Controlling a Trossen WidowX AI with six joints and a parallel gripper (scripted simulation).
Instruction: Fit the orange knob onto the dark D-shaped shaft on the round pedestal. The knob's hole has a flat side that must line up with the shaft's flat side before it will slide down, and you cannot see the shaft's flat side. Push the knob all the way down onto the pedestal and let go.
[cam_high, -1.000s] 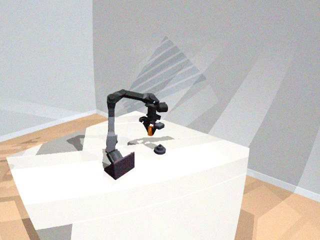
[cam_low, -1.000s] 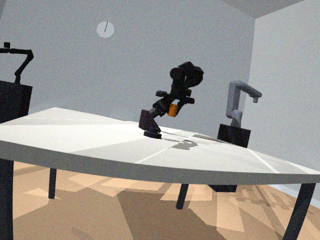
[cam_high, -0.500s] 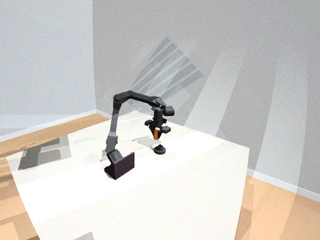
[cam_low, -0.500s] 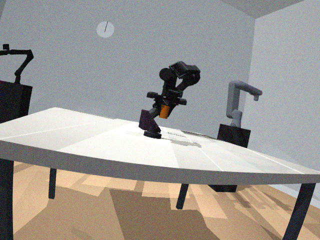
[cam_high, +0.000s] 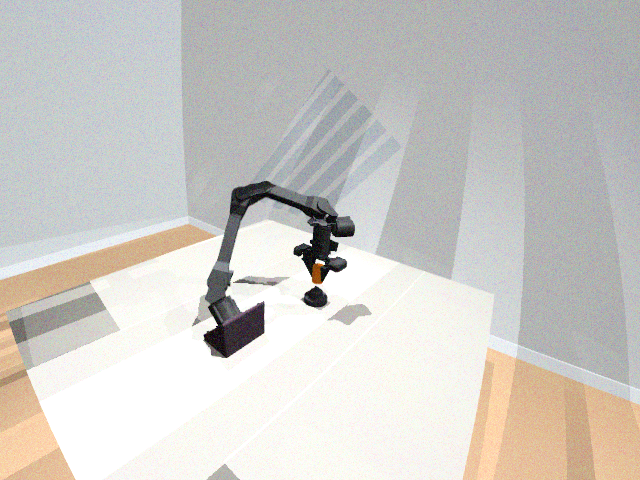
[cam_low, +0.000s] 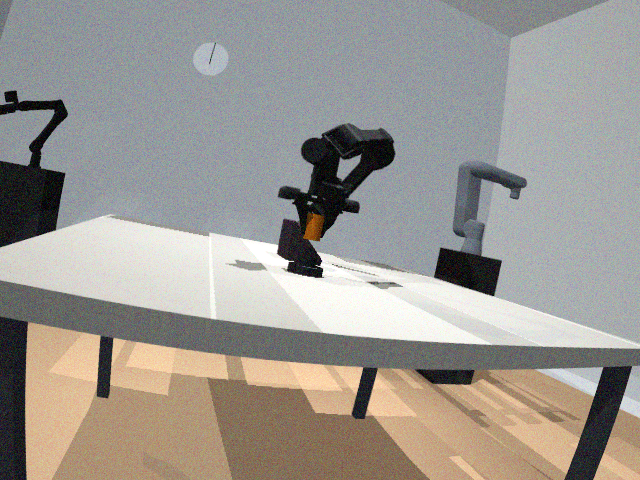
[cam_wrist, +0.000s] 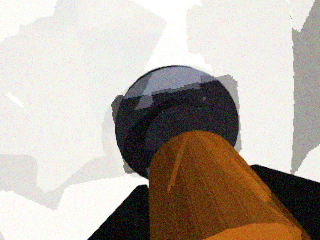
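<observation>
My gripper tip is now 60 mm above the round dark pedestal. Round my gripper tip: orange knob 20 mm above.
</observation>
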